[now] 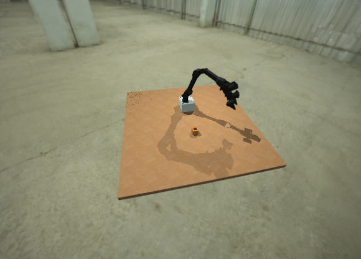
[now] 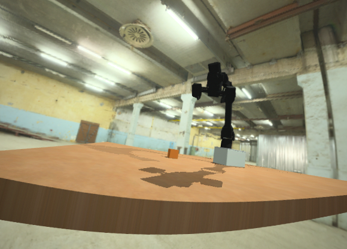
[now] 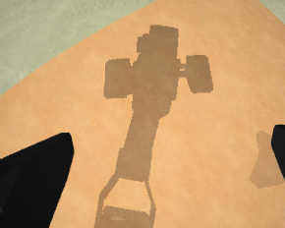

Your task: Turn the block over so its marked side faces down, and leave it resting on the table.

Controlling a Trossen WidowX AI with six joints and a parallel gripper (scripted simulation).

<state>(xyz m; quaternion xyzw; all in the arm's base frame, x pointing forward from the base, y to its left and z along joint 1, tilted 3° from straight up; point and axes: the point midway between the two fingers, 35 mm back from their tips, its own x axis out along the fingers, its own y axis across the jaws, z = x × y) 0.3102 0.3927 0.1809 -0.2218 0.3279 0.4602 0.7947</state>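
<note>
Now: the orange block 5 cm ahead of my gripper tip, 35 cm to the right of it and 22 cm below it.
</note>
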